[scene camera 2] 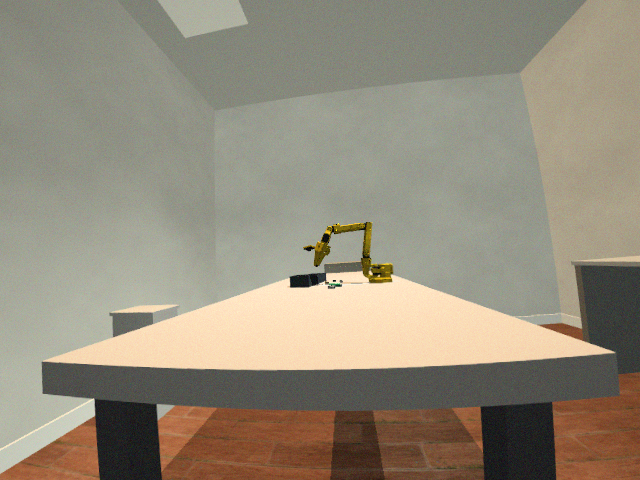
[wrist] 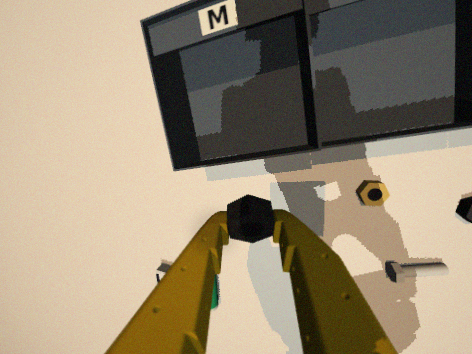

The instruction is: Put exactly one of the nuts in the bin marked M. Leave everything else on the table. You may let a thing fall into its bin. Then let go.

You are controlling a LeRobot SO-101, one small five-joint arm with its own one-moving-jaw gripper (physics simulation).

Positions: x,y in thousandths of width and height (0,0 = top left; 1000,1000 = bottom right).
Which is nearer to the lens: the black double bin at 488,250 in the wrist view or the silver bolt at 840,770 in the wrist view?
The black double bin.
